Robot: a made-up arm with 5 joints. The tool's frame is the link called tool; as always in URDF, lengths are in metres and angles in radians. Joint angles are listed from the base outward.
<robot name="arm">
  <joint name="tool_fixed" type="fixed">
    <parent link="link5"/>
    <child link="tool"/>
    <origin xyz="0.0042 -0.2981 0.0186" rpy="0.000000 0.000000 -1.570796"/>
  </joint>
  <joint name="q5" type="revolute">
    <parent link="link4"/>
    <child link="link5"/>
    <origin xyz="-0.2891 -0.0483 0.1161" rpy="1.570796 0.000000 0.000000"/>
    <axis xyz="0 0 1"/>
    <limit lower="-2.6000" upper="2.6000"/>
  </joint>
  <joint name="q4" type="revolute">
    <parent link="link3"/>
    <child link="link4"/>
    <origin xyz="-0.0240 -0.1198 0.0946" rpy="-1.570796 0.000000 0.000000"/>
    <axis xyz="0 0 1"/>
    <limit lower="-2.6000" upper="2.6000"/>
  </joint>
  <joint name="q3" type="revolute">
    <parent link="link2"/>
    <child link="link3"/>
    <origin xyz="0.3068 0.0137 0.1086" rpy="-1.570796 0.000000 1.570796"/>
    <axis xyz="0 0 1"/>
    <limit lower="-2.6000" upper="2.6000"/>
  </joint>
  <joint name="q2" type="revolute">
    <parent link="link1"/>
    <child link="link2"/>
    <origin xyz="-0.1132 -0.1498 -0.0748" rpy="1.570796 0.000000 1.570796"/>
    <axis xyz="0 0 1"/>
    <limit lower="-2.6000" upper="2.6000"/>
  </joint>
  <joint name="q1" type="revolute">
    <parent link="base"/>
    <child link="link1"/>
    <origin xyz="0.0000 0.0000 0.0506" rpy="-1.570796 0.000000 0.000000"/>
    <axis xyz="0 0 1"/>
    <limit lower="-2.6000" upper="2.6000"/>
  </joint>
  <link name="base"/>
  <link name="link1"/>
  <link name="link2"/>
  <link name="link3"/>
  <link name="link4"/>
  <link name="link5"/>
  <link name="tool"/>
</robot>
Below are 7 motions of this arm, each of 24 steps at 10 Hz.
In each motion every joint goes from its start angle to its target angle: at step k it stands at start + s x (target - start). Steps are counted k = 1, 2, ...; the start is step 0. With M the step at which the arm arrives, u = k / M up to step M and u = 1 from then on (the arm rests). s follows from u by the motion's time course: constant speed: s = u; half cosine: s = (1 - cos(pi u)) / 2; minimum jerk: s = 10 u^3 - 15 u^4 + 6 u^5.
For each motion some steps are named. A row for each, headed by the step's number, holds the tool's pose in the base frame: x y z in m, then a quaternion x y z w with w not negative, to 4 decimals.
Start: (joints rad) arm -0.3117 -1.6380 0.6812 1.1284 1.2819
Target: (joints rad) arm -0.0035 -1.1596 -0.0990 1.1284 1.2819
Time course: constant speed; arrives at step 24
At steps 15, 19, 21, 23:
15: 0.0657 -0.2367 0.1038 -0.7618 0.5565 0.2290 0.2399
19: 0.0745 -0.2310 0.0980 -0.7515 0.5477 0.2201 0.2946
21: 0.0783 -0.2284 0.0951 -0.7439 0.5448 0.2150 0.3218
23: 0.0815 -0.2261 0.0922 -0.7347 0.5429 0.2093 0.3486

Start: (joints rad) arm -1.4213 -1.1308 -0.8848 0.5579 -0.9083
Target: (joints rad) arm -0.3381 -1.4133 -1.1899 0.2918 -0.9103
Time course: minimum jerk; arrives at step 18
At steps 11, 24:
11: -0.5994 -0.1267 0.2491 -0.2290 -0.5687 -0.7802 0.1240
24: -0.5442 -0.1277 0.3850 -0.3109 -0.5814 -0.7286 0.1857

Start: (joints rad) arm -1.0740 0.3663 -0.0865 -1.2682 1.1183
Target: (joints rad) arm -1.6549 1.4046 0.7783 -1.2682 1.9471
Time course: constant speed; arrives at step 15
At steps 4, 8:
4: 0.0631 -0.0110 0.1080 0.2961 -0.6346 0.7119 0.0525
8: 0.0180 0.0322 0.0767 -0.2098 0.5773 -0.7549 0.2298

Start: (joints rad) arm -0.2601 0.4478 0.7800 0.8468 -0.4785
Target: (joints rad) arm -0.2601 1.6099 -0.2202 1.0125 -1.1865
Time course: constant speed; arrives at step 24
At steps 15, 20, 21, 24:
15: 0.2058 -0.3963 0.1437 0.1814 -0.1282 -0.3863 0.8952
20: 0.1449 -0.3940 0.0176 0.2355 0.0209 -0.4791 0.8453
21: 0.1309 -0.3886 -0.0049 0.2422 0.0526 -0.4931 0.8339
24: 0.0864 -0.3654 -0.0648 0.2535 0.1494 -0.5260 0.7980

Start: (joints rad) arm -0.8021 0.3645 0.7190 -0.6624 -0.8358
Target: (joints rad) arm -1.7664 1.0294 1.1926 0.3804 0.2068
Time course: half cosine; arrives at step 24
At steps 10, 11, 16, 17, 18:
10: 0.2886 0.0348 0.4824 0.2006 -0.4737 0.4114 0.7524
11: 0.2130 0.0506 0.5105 0.1599 -0.5259 0.4447 0.7071
16: -0.1573 0.0924 0.4741 -0.0664 -0.7296 0.5305 0.4264
17: -0.2101 0.0942 0.4416 -0.1071 -0.7544 0.5307 0.3712
18: -0.2530 0.0947 0.4072 -0.1437 -0.7739 0.5272 0.3203

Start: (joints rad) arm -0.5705 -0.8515 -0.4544 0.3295 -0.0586
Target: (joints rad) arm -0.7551 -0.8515 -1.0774 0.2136 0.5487
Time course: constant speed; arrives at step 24
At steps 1, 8, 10, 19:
1: -0.1056 -0.3637 0.4552 -0.4461 -0.2972 -0.3863 0.7506
8: -0.1478 -0.3688 0.3961 -0.4118 -0.3039 -0.4023 0.7591
10: -0.1575 -0.3685 0.3783 -0.4017 -0.3072 -0.4059 0.7613
19: -0.1876 -0.3583 0.2961 -0.3560 -0.3287 -0.4172 0.7689

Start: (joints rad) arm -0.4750 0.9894 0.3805 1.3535 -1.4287
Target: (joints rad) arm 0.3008 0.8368 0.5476 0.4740 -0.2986
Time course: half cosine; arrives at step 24
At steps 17, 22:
17: 0.3996 -0.2453 0.0987 0.1423 -0.0684 -0.0788 0.9843
22: 0.4168 -0.1707 0.0104 0.1985 0.0032 0.0309 0.9796

